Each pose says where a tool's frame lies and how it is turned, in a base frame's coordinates. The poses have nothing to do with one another.
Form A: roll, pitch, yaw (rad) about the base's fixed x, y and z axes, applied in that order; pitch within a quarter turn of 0, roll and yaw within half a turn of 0; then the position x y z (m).
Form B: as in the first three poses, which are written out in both.
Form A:
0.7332, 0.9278, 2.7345, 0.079, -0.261, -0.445
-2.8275, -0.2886, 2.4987, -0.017, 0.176, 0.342
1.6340, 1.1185, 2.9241, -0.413, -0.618, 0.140
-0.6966, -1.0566, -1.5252, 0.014, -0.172, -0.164
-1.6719, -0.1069, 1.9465, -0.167, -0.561, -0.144
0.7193, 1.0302, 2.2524, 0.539, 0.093, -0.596
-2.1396, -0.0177, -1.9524, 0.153, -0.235, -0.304
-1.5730, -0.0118, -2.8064, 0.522, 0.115, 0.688
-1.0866, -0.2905, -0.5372, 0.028, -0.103, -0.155
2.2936, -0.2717, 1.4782, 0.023, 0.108, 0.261
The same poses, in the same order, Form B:
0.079, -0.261, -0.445, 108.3, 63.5, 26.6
-0.017, 0.176, 0.342, -168.1, 155.7, -133.9
-0.413, -0.618, 0.140, 74.3, 91.6, 25.9
0.014, -0.172, -0.164, 48.8, 67.8, -160.1
-0.167, -0.561, -0.144, -159.1, 95.8, -96.2
0.539, 0.093, -0.596, 83.4, 67.2, 21.6
0.153, -0.235, -0.304, -22.5, 122.6, -91.2
0.522, 0.115, 0.688, -70.8, 90.1, -90.7
0.028, -0.103, -0.155, 67.8, 63.5, -108.7
0.023, 0.108, 0.261, 8.0, 129.6, 110.4

